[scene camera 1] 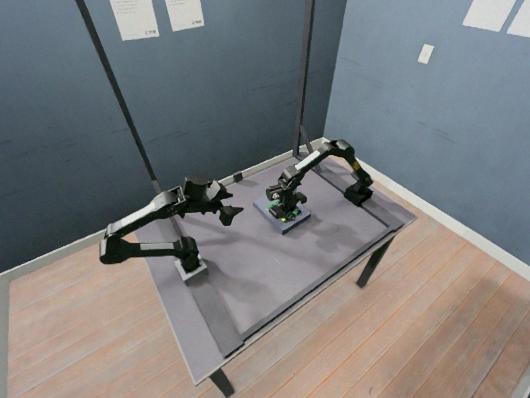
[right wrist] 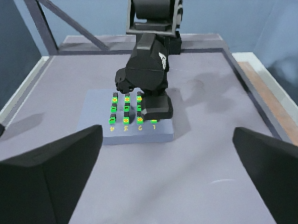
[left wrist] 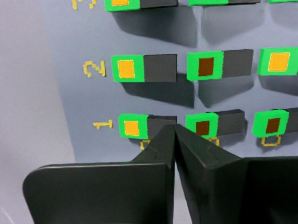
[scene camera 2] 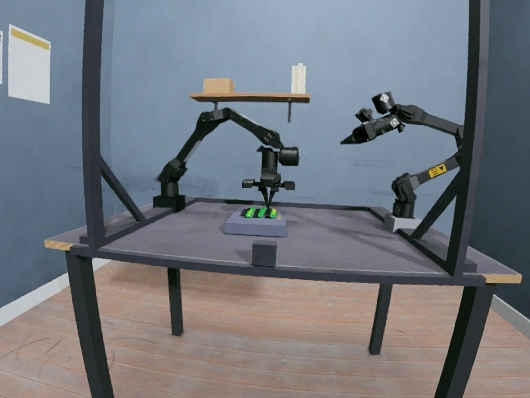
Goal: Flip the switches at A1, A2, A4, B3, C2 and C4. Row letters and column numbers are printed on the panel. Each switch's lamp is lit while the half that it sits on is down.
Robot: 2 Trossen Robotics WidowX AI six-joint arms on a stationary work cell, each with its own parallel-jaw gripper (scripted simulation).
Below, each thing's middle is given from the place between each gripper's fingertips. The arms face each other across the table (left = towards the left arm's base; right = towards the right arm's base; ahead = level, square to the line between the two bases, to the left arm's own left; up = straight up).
Now: left hand (scene camera 2: 268,208) 1 cm to the left of the switch A1 (left wrist: 131,126) and 4 cm above it. The rest, counted from my left hand: switch B2 (left wrist: 232,63) (4 cm behind, 2 cm to the left, 4 cm below); then switch B1 (left wrist: 213,124) (3 cm to the left, 4 cm below); then switch A2 (left wrist: 160,67) (3 cm behind, 2 cm to the right, 4 cm below).
Right now the switch A1 is 30 mm behind my right hand (scene camera 1: 238,202), 260 mm to the left of it and 270 mm below it. Round my right hand: switch B2 (70 mm behind, 300 mm to the left, 270 mm below); then switch B1 (30 mm behind, 300 mm to the left, 270 mm below); then switch A2 (60 mm behind, 260 mm to the left, 270 mm below).
